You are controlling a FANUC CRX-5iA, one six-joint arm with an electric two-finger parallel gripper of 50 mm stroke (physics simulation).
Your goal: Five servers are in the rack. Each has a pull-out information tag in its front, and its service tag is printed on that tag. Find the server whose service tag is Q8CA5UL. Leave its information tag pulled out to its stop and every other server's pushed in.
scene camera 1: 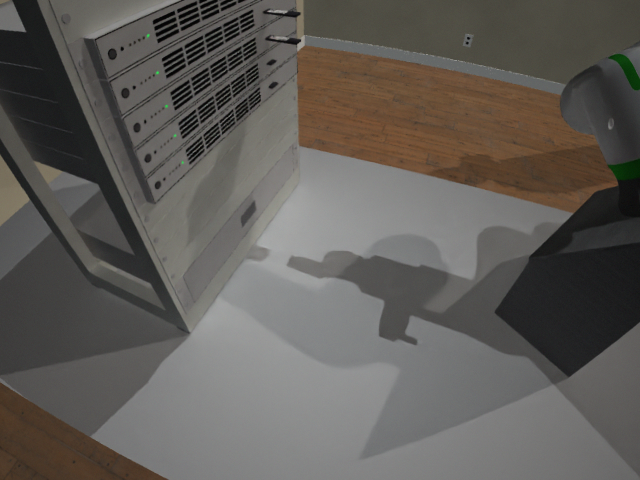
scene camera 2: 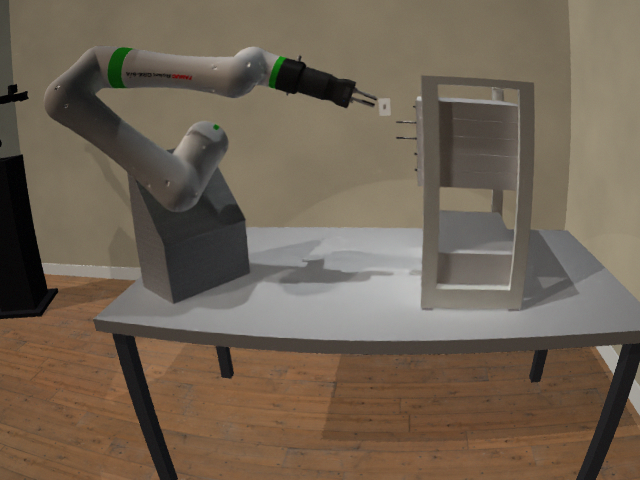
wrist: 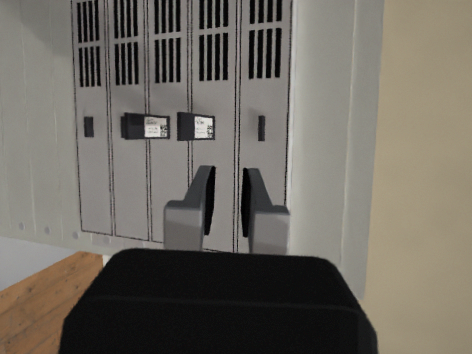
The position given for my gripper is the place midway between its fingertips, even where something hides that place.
I see my gripper (scene camera 2: 375, 102) and a rack (scene camera 1: 172, 116).
The rack is seen too in scene camera 2 (scene camera 2: 463, 143) and in the wrist view (wrist: 214, 75). My gripper also shows in the wrist view (wrist: 228, 187).
